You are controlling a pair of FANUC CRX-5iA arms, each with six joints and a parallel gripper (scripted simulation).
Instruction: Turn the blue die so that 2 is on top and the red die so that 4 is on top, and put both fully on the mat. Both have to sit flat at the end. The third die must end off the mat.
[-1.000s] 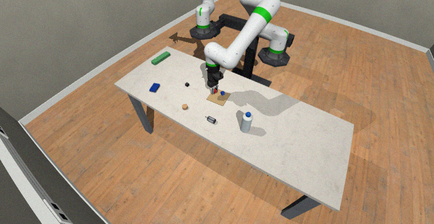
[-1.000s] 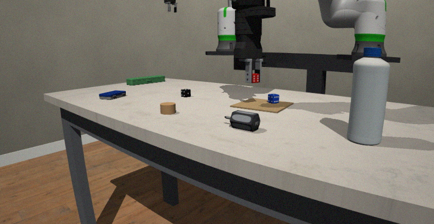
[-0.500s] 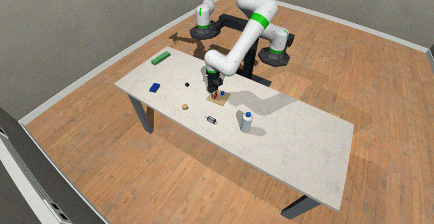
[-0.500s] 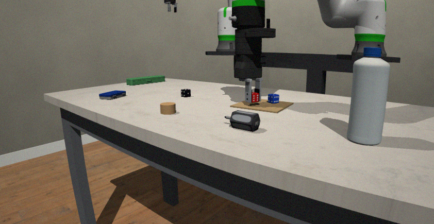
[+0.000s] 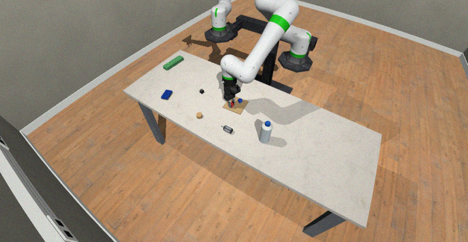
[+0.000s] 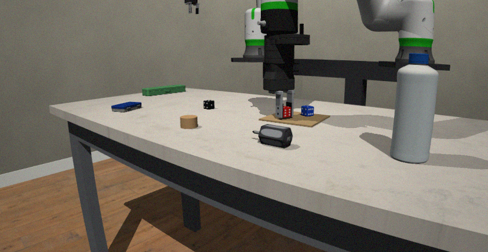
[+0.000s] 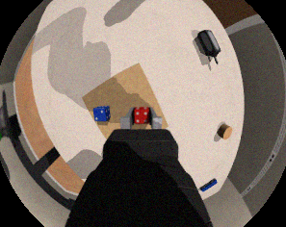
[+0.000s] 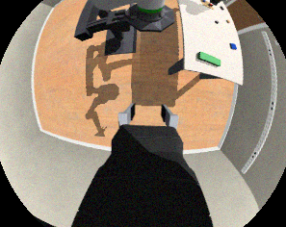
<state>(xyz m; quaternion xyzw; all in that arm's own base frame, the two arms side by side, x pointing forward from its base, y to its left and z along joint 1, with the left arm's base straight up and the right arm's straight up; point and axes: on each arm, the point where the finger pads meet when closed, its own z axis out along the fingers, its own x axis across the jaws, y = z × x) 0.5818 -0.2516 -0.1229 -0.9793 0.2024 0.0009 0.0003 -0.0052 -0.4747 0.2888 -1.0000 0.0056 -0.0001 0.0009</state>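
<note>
Now: the red die 1 cm below my left hand. Round my left hand: tan mat (3 cm behind, 1 cm to the left, 2 cm below); then dark screwdriver-like tool (19 cm ahead, 8 cm to the left, 1 cm below); then blue die (7 cm behind, 3 cm to the left, 1 cm below).
</note>
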